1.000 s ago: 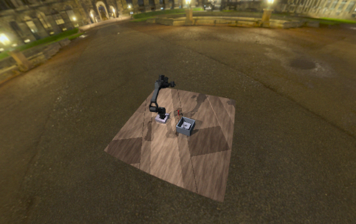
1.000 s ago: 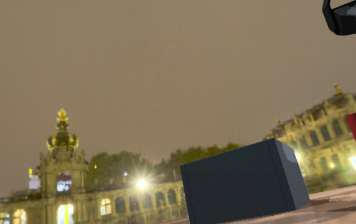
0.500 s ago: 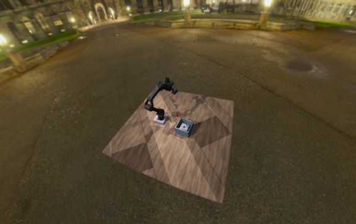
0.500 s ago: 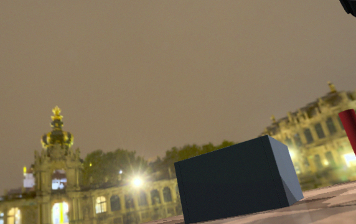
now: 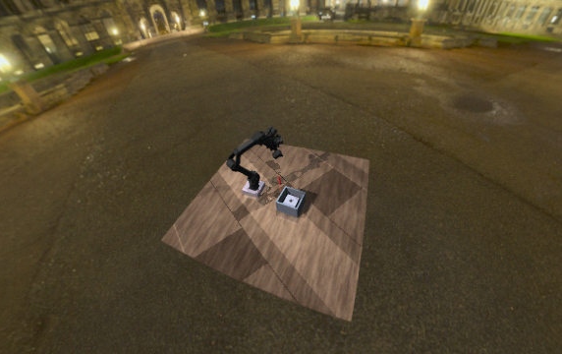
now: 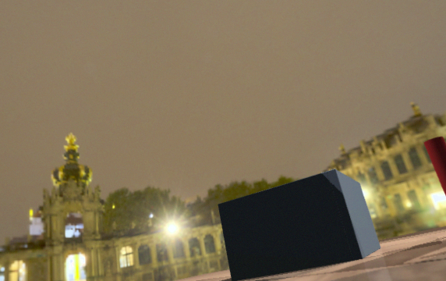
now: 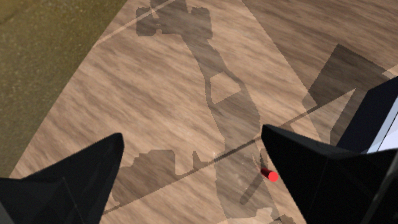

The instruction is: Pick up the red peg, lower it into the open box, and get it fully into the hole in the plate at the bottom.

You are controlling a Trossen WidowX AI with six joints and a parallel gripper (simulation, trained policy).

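Right now the red peg is 22 cm below my gripper tip, 9 cm to the right of it and 1 cm ahead of it. Also, from my gripper tip: grey box (25 cm to the right, 23 cm below, 19 cm ahead); plate (25 cm to the right, 21 cm below, 19 cm ahead).
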